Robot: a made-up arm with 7 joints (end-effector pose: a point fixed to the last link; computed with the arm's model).
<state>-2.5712 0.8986 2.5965 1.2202 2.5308 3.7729 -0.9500</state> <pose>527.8 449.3 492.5 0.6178 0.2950 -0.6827 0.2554</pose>
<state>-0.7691 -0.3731 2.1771 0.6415 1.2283 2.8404 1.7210</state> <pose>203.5 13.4 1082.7 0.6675 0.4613 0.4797 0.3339</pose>
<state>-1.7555 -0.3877 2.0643 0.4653 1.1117 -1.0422 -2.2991</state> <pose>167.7 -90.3 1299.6 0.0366 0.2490 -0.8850 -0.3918</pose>
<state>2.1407 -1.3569 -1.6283 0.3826 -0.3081 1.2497 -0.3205</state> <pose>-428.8 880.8 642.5 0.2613 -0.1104 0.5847 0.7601</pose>
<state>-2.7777 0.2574 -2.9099 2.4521 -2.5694 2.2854 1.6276</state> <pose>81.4 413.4 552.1 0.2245 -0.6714 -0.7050 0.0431</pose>
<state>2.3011 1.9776 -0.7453 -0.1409 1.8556 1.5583 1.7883</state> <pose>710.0 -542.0 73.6 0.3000 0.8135 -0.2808 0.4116</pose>
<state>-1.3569 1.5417 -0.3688 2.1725 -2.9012 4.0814 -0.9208</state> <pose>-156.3 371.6 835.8 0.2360 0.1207 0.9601 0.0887</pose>
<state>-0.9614 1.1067 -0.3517 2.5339 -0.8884 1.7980 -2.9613</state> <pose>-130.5 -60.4 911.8 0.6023 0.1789 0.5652 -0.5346</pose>
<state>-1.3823 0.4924 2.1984 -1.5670 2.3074 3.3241 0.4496</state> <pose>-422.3 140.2 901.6 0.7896 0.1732 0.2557 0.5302</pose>
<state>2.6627 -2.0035 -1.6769 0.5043 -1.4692 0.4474 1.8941</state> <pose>-696.0 644.2 -92.2 0.3881 0.1462 -0.3606 -0.8355</pose>
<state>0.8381 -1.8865 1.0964 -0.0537 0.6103 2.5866 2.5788</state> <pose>599.6 447.4 100.7 0.5897 0.4089 0.6764 0.1660</pose>
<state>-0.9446 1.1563 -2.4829 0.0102 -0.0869 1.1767 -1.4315</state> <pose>-474.7 724.3 874.1 0.4982 0.0625 -0.6798 -0.5346</pose>
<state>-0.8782 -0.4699 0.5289 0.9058 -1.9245 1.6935 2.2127</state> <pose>529.8 -205.4 1070.1 0.0646 -0.5692 0.2501 -0.7806</pose>
